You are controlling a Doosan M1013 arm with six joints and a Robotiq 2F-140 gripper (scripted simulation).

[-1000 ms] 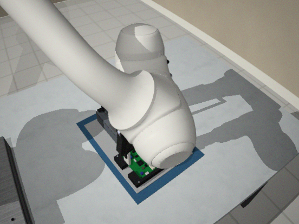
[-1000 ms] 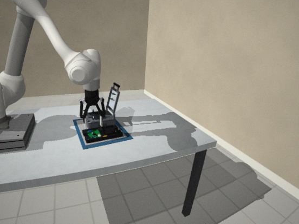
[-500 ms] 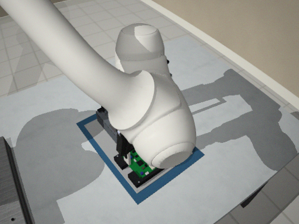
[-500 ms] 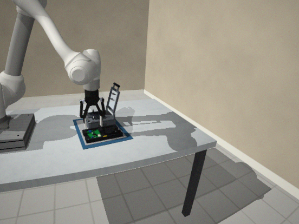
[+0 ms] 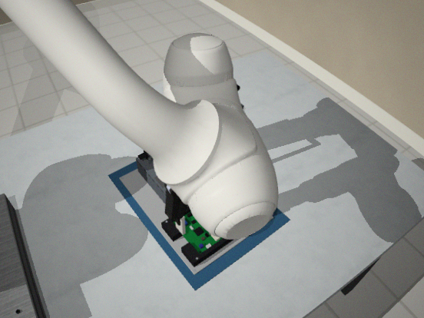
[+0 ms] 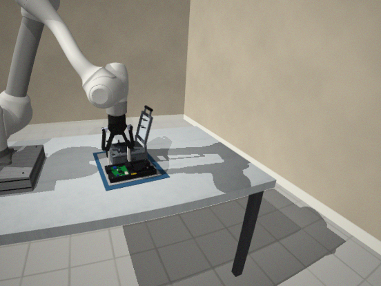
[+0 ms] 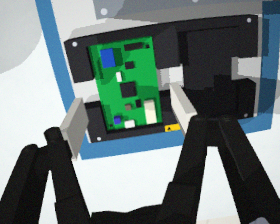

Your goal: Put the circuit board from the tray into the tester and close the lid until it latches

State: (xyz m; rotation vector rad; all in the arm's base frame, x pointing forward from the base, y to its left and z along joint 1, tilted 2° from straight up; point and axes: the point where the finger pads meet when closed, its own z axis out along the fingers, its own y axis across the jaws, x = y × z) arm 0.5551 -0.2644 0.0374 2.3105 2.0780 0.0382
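Now: hand 7 cm above the green circuit board. Round my hand: latch hook (23 cm to the left, 2 cm ahead); tester lid (20 cm ahead, 15 cm to the left, 9 cm above).
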